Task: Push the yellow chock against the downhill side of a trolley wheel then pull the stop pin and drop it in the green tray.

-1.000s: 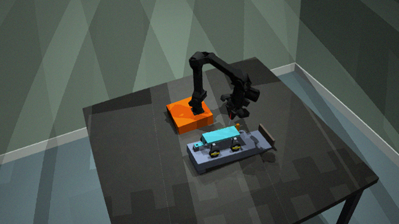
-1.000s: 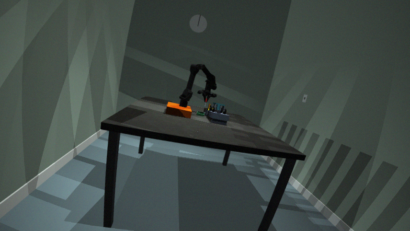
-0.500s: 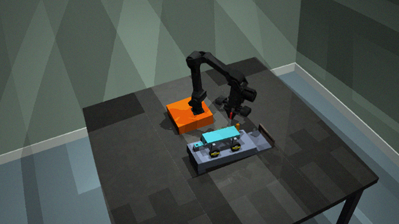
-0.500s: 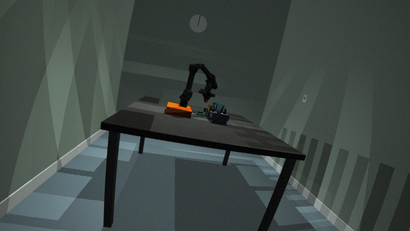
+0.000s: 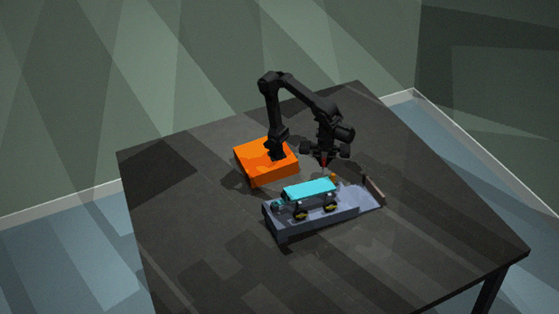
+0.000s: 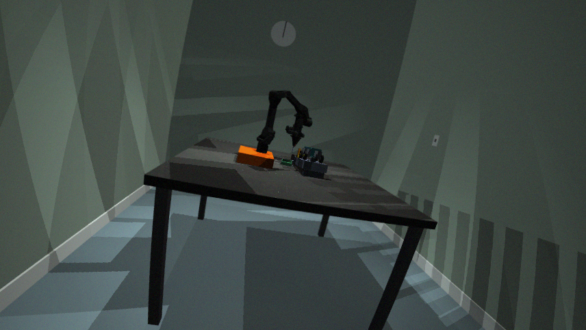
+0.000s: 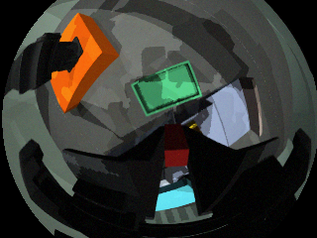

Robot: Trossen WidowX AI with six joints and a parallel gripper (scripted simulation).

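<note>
My gripper tip is now 14 cm above the green tray and 2 cm past it. From my gripper tip the other things lie so: teal-topped trolley (11 cm to the right, 11 cm ahead, 2 cm below); then red-headed stop pin (right at my gripper tip); then yellow chock (5 cm below, 5 cm ahead, 1 cm to the right).
</note>
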